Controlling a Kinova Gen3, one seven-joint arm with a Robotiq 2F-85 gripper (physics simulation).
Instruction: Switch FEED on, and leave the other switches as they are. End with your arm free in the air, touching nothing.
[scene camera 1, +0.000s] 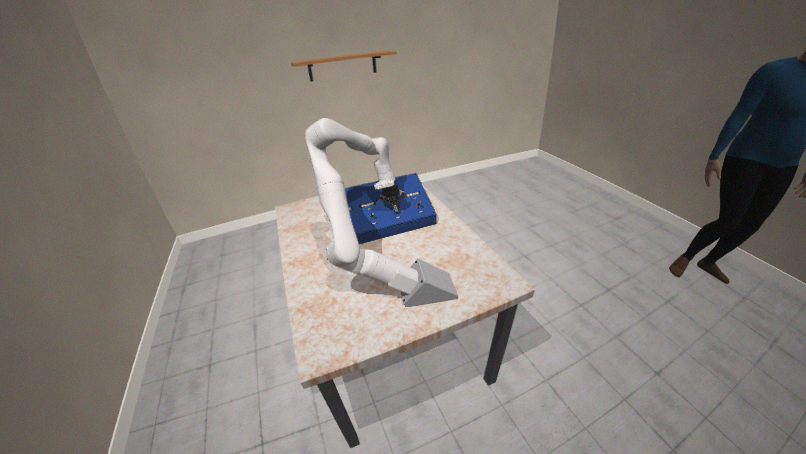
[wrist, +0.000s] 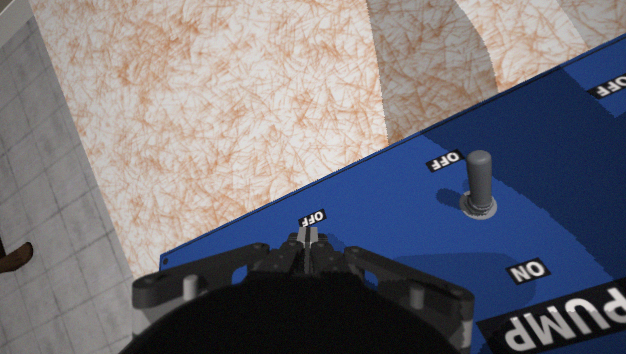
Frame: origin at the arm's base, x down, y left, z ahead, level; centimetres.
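Where they show: gripper, fingertip midpoint: (scene camera 1: 397, 211) (wrist: 308, 239); arm's base, link origin: (scene camera 1: 410, 280).
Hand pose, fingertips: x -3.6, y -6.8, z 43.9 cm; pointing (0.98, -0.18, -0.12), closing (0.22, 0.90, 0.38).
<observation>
Things, the pixels of their top centre, and the offset from my fingertips. "spot": a spot on its surface instead. Level surfaces: height alone.
- OFF label, surface spot: (wrist: 312, 218) spot: dx +2.9, dy +0.1, dz -1.1 cm
- PUMP switch's grey lever, top centre: (wrist: 497, 183) dx -2.6, dy +12.1, dz -0.2 cm
- switch, top centre: (scene camera 1: 419, 200) dx -2.6, dy -11.8, dz +1.7 cm
- marbled table, surface height: dx +10.5 cm
The blue switch panel (scene camera 1: 394, 225) (wrist: 380, 200) lies at the table's far end. My gripper (scene camera 1: 396, 210) (wrist: 308, 239) is shut and empty, over the panel's middle column, beside an OFF label (wrist: 312, 218). Whether its tips touch anything cannot be told. The word FEED is not readable in either view, and the gripper hides the middle switch. In the wrist view, the PUMP switch's grey lever (wrist: 479, 175) has its tip towards its OFF label (wrist: 444, 160), away from its ON label (wrist: 528, 271). Another switch (scene camera 1: 419, 205) stands right of the gripper; its setting is too small to tell.
The panel stands on the marbled table (scene camera 1: 327, 338) (wrist: 225, 100). The arm's grey base (scene camera 1: 434, 284) is at the table's near part. A wooden shelf (scene camera 1: 344, 58) hangs on the back wall. A person (scene camera 1: 761, 135) stands on the floor at the right, away from the table.
</observation>
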